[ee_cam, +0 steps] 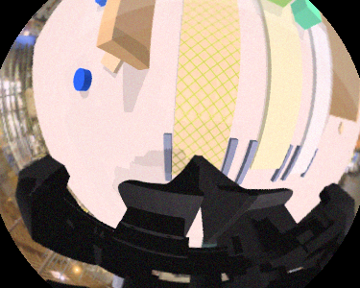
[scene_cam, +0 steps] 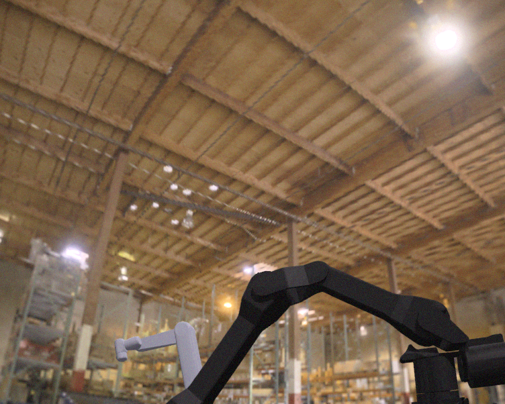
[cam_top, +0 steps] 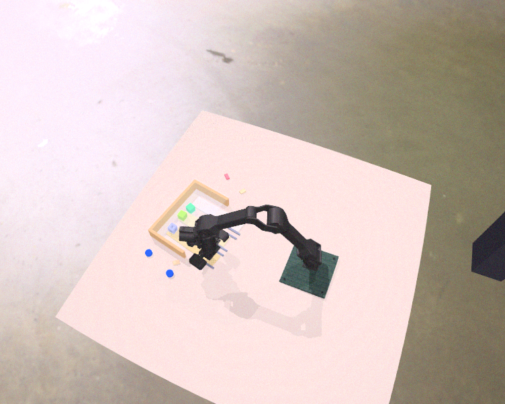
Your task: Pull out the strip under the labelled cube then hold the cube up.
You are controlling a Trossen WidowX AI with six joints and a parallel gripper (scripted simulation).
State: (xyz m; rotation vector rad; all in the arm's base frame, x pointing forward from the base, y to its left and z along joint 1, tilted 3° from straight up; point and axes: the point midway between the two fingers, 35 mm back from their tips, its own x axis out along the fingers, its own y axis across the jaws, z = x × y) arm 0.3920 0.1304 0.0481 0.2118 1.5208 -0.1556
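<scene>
Right now the yellow hatched strip is 100 mm ahead of my gripper tip and 20 mm to the right of it. From my gripper tip the other things lie so: red block: 110 mm ahead, 410 mm to the right.
</scene>
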